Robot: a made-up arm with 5 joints.
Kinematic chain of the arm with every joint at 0, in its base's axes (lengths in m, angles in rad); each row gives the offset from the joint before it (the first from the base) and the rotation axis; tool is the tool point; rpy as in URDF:
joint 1: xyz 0.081 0 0.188 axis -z
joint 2: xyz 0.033 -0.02 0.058 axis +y
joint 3: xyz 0.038 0 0.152 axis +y
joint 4: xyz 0.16 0 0.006 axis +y
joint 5: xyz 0.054 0.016 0 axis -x
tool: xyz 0 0 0 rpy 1.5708 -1.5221 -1.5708
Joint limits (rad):
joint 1: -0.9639..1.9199
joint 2: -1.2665..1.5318
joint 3: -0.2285..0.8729
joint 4: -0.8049..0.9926
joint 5: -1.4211..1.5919
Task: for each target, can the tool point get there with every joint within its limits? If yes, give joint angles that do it. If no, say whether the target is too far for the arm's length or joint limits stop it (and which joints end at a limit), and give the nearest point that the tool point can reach.
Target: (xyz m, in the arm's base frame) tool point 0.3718 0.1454 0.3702
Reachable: yes | joints -0.4761 0.3356 -0.1103 -0.6663 0.0781
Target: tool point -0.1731 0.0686 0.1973
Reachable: no: joint limits stop it (at a limit: joint 1, joint 2, joint 3, joint 4) | nearest point 0.0705 -0.0171 0.1157 | short by 0.271 m
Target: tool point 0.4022 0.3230 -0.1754
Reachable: no: too far | nearest point 0.2723 0.1924 0.0218 | short by 0.270 m
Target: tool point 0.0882 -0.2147 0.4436
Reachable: yes | joints 1.5187 -0.4214 0.2886 -0.1725 0.0031
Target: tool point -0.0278 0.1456 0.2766
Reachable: no: joint limits stop it (at a limit: joint 1, joint 3, joint 4) | nearest point 0.1499 0.0922 0.3482 | short by 0.199 m
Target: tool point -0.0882 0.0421 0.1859
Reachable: no: joint limits stop it (at a limit: joint 1, joint 2, joint 3, joint 4) | nearest point 0.0705 -0.0171 0.1157 | short by 0.183 m
